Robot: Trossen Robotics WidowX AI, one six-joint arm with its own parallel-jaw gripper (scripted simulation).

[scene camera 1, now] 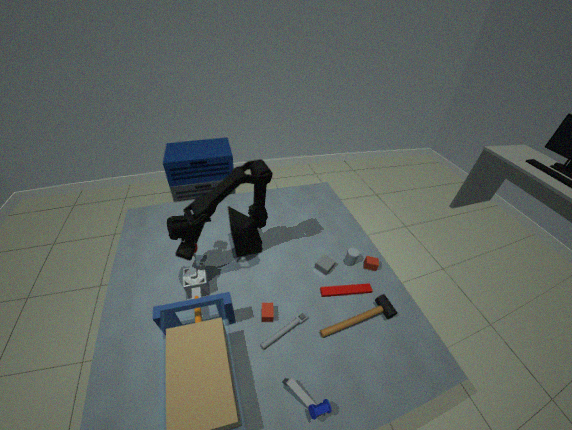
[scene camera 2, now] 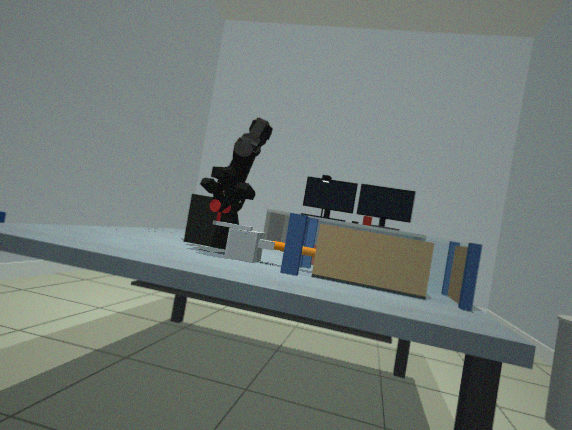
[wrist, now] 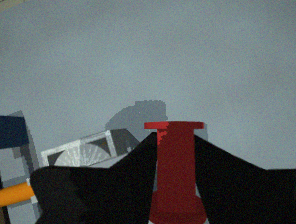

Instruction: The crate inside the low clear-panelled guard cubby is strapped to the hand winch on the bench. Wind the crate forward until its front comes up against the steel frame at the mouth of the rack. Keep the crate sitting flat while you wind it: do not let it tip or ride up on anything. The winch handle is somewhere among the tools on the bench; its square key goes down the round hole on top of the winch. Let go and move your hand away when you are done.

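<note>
In the wrist view the gripper is visible. The pictures show that gripper together with a hammer and a winch.
</note>
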